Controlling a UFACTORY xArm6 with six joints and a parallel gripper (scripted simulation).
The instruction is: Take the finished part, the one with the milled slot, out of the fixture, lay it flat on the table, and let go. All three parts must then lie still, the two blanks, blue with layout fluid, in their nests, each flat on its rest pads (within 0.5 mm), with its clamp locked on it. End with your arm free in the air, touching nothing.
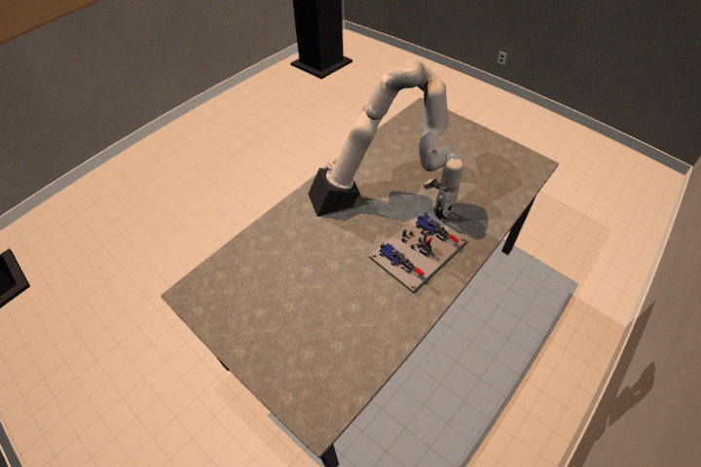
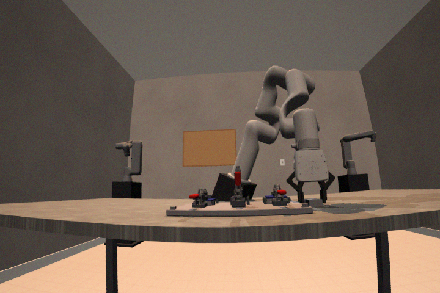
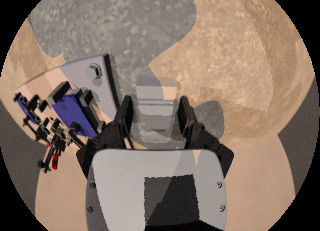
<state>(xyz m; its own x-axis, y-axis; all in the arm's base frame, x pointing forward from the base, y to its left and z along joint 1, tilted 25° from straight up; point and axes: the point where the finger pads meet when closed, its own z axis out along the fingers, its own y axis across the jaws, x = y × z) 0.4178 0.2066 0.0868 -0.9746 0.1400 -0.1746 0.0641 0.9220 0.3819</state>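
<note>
My gripper is now 10 mm past the grey finished part and 10 mm above it. Also, from my hand: blue blank 120 mm to the right, 10 mm above; then fixture plate 230 mm to the right, 40 mm ahead, 10 mm below.
</note>
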